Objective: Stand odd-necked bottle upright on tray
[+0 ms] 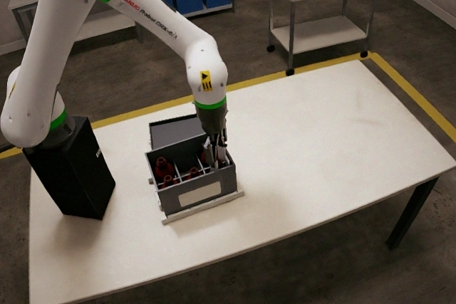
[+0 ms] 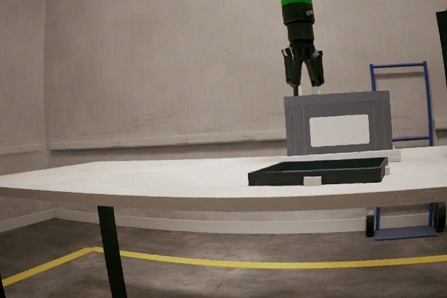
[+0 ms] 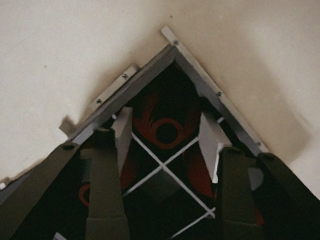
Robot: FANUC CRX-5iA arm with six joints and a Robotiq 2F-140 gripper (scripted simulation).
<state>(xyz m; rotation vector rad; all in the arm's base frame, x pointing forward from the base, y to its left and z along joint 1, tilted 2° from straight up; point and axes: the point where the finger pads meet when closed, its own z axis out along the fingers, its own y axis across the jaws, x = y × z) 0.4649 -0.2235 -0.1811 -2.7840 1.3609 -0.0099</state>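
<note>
My hand is 90 mm past the crate, 60 mm to the right of it and 90 mm above it. Round my hand: dark tray 20 mm behind, 340 mm to the left, 160 mm below; then bottle 170 mm behind, 110 mm to the left, 80 mm below.
</note>
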